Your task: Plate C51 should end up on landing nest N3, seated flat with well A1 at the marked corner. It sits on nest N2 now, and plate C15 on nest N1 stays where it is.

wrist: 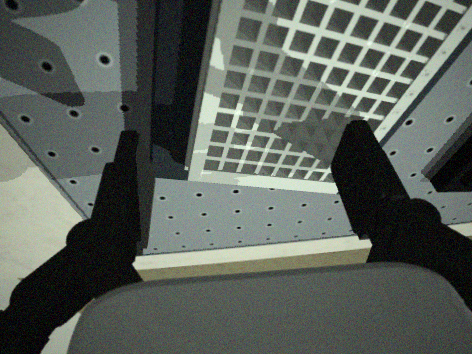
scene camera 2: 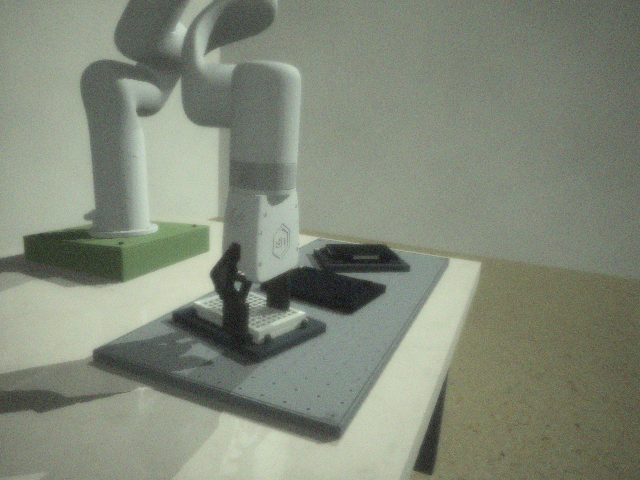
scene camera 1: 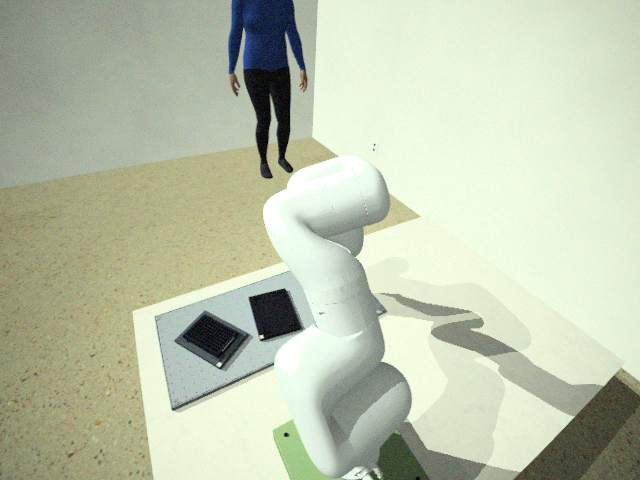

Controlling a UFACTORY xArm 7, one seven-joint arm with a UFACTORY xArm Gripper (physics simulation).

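Note:
A white gridded plate (scene camera 2: 284, 320) (wrist: 300, 65) lies on a dark nest (scene camera 2: 295, 336) (wrist: 172, 75) at the near end of the board. A black plate (scene camera 1: 211, 333) (scene camera 2: 361, 250) lies on the far nest (scene camera 1: 199, 352) (scene camera 2: 372, 267). The middle nest (scene camera 1: 273, 312) (scene camera 2: 336, 291) is black and bears no plate. No plate or nest label is readable; the marked corner of the white plate's nest cannot be made out. My gripper (scene camera 2: 257, 324) (wrist: 245, 148) is open and low at the white plate, one finger on each side. Exact finger clearance and full seating cannot be told.
The perforated grey board (scene camera 1: 178, 382) (scene camera 2: 336, 377) (wrist: 240, 220) bears the nests on a pale table (scene camera 1: 217, 439) (scene camera 2: 392, 372). My arm stands on a green base (scene camera 1: 289, 444) (scene camera 2: 124, 253) and hides the near nest in scene camera 1. A person (scene camera 1: 266, 41) stands beyond the table.

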